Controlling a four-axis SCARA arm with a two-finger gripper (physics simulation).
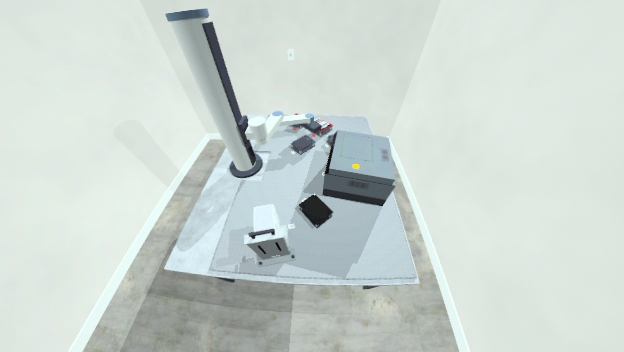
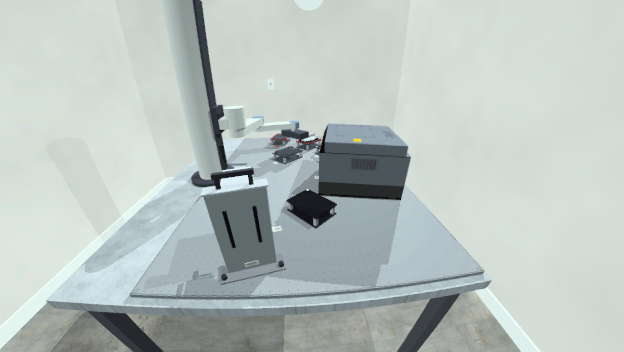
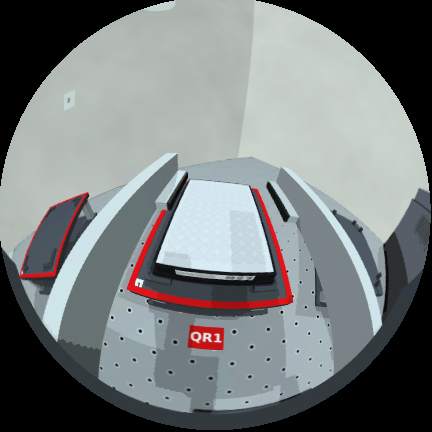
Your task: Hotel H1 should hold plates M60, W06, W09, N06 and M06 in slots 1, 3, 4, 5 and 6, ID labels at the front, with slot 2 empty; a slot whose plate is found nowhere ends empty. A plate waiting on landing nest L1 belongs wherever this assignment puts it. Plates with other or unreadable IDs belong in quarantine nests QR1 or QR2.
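Frame: origin at the arm's base, x back, y right, z up, level; centimetres.
Seen in the pictures: gripper, fingertip midpoint: [image 1: 323,120] [image 2: 309,133] [image 3: 229,168]; arm's base, origin of the base link: [image 1: 246,165].
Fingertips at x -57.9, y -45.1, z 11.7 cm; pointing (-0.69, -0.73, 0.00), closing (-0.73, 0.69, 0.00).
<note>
Offsets run from my fingertips to a thing's top centre.
A white-topped plate with a black skirt @(dx +0.6, dy +0.0, dz -4.0 cm) [image 3: 215,225] [image 2: 309,139] lies on the red-rimmed quarantine nest QR1 @(dx +0.6, dy -0.1, dz -4.9 cm) [image 3: 210,302]. Its front label shows, but is too small to read surely. My gripper [image 3: 229,168] is shut to its narrow stance with nothing between its fingers, above the plate. Another red-rimmed nest @(dx +22.9, dy -12.2, dz -5.0 cm) [image 3: 50,235] [image 2: 279,140] stands left of QR1 and bears no plate; its own label is not seen. The pale upright housing with a black handle [image 1: 267,245] [image 2: 242,230] looks like hotel H1; its slots and any plates inside are hidden.
A large grey instrument @(dx -21.5, dy +56.4, dz +15.1 cm) [image 1: 362,155] [image 2: 365,172] stands on the table's right. A black raised nest @(dx +4.6, dy +82.6, dz -5.0 cm) [image 1: 315,210] [image 2: 311,206] stands between it and the housing. A dark nest @(dx +16.0, dy +23.6, dz -4.4 cm) [image 1: 302,144] [image 2: 287,153] stands farther back. The arm's column [image 1: 212,95] rises at the left.
</note>
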